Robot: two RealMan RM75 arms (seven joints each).
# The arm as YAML. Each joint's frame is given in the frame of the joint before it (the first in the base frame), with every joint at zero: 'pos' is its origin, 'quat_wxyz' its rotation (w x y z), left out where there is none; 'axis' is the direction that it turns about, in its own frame. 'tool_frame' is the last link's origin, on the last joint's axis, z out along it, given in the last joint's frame.
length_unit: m
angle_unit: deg
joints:
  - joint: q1
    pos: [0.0, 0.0, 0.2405]
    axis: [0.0, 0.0, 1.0]
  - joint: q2
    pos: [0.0, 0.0, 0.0]
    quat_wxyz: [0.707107, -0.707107, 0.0, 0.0]
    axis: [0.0, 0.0, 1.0]
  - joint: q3
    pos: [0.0, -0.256, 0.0]
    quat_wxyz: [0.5, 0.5, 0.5, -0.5]
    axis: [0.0, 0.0, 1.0]
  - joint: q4
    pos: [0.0, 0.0, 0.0]
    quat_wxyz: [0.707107, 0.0, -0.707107, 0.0]
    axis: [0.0, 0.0, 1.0]
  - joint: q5
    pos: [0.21, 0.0, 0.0]
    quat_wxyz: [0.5, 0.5, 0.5, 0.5]
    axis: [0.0, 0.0, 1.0]
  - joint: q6
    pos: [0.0, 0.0, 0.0]
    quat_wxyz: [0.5, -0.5, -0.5, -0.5]
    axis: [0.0, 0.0, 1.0]
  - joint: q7
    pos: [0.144, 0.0, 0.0]
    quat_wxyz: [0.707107, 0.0, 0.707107, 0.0]
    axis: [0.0, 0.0, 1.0]
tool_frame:
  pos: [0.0, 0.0, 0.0]
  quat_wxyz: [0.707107, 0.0, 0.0, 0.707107]
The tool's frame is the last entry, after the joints.
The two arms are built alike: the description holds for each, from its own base.
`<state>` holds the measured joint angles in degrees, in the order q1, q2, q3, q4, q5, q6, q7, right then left.
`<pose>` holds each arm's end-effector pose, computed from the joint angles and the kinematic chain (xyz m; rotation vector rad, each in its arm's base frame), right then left.
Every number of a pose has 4 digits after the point. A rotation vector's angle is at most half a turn.
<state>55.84 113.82 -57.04 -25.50 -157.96 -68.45 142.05 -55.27 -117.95 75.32 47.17 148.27 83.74 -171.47</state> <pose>0.2480 0.4159 -0.0183 -2.3898 1.2990 -0.5364 -0.1557 0.3986 -0.0391 -2.3193 -1.5212 0.5218</pose>
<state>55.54 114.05 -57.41 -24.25 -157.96 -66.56 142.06 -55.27 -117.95 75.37 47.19 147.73 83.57 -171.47</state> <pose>0.2536 0.4140 -0.0227 -2.3777 1.3008 -0.5382 -0.1544 0.3986 -0.0397 -2.3250 -1.5246 0.5111</pose>
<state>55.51 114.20 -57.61 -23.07 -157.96 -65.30 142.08 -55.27 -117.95 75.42 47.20 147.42 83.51 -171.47</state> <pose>0.2571 0.4122 -0.0264 -2.3716 1.3050 -0.5419 -0.1536 0.3985 -0.0402 -2.3284 -1.5266 0.5062</pose>
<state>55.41 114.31 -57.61 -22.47 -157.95 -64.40 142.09 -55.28 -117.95 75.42 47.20 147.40 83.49 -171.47</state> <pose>0.2594 0.4114 -0.0284 -2.3655 1.3075 -0.5391 -0.1535 0.3986 -0.0402 -2.3287 -1.5265 0.5055</pose>
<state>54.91 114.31 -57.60 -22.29 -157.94 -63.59 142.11 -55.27 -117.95 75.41 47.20 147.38 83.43 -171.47</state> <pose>0.2635 0.4105 -0.0285 -2.3536 1.3124 -0.5342 -0.1535 0.3987 -0.0402 -2.3285 -1.5265 0.5038</pose>
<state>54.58 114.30 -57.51 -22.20 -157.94 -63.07 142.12 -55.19 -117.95 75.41 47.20 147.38 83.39 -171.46</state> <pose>0.2662 0.4100 -0.0283 -2.3453 1.3162 -0.5293 -0.1540 0.3986 -0.0402 -2.3276 -1.5277 0.5034</pose>
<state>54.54 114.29 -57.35 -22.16 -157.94 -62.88 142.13 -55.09 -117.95 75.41 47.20 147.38 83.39 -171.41</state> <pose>0.2666 0.4103 -0.0282 -2.3424 1.3179 -0.5247 -0.1547 0.3983 -0.0402 -2.3273 -1.5289 0.5041</pose>
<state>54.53 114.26 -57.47 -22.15 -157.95 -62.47 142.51 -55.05 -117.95 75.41 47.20 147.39 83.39 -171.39</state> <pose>0.2669 0.4113 -0.0277 -2.3334 1.3186 -0.5208 -0.1550 0.3982 -0.0402 -2.3270 -1.5292 0.5045</pose>
